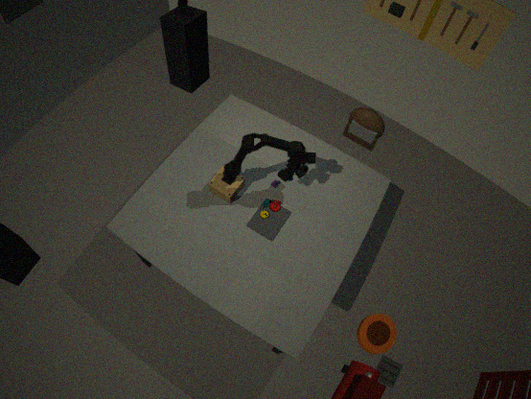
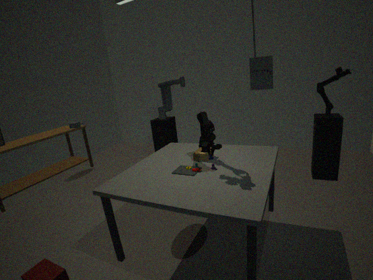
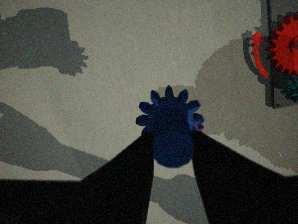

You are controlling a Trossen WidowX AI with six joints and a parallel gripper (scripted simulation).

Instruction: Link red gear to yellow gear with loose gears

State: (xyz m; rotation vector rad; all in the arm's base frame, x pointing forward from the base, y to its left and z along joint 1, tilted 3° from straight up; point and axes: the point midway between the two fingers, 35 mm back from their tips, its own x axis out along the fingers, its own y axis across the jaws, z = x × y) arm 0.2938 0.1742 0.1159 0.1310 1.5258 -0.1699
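Right now my gripper tip is 4 cm past the teal gear, 16 cm to the left of it and 12 cm above it. The rest, counted from my gripper tip: red arrow 11 cm to the right, 14 cm below; blue gear 1 cm below; purple gear 8 cm behind, 1 cm to the right, 13 cm below.
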